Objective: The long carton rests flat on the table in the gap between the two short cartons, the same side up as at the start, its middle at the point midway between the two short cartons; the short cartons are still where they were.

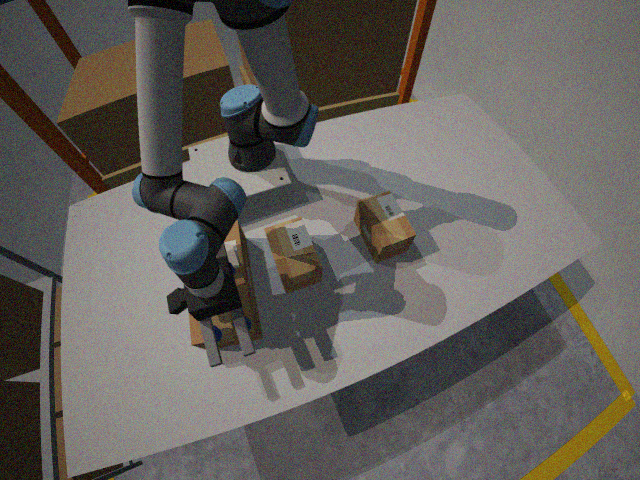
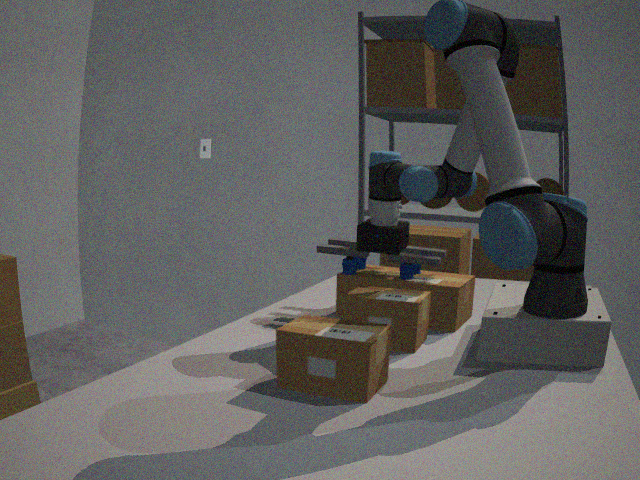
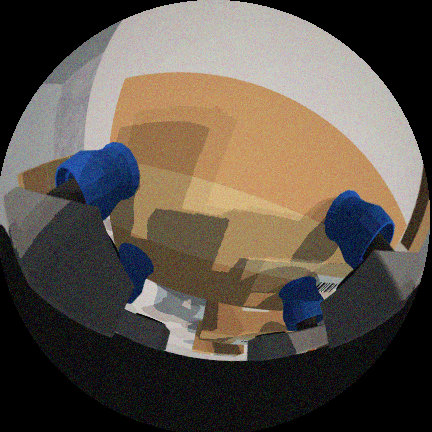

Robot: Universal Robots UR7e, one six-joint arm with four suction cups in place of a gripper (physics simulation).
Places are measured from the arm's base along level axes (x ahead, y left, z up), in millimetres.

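Where they show: end effector, tool point: (image 2: 382,274) (image 3: 227,241); arm's base, origin of the base link: (image 1: 252,154) (image 2: 555,308).
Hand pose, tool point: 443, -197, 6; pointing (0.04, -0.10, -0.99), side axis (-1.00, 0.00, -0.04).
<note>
Each offset is from my tool point to the top centre of the thing, as dx, dy, dz. Level surfaces: height alone.
The long carton {-68, +1, +3} (image 1: 252,304) (image 2: 454,304) (image 3: 275,175) lies flat at table level beside the short cartons, outside the gap between them. My suction gripper (image 1: 232,330) (image 2: 382,268) (image 3: 220,240) is over it, its blue cups down against the top face on both sides of the tape; they appear to hold it. One short carton {-77, +207, +3} (image 1: 297,253) (image 2: 408,325) stands nearest the long one, with a label on top. The other short carton {-66, +473, +3} (image 1: 385,227) (image 2: 356,372) stands farther off, turned somewhat, across a gap. The cups' exact contact is partly hidden by the tool.
The arm's base (image 1: 251,152) (image 2: 557,294) stands on a raised block behind the cartons. The white table {dz -101} (image 1: 129,387) (image 2: 516,444) carries everything. A shelf rack (image 2: 361,155) with boxes stands beyond the table's far end.
</note>
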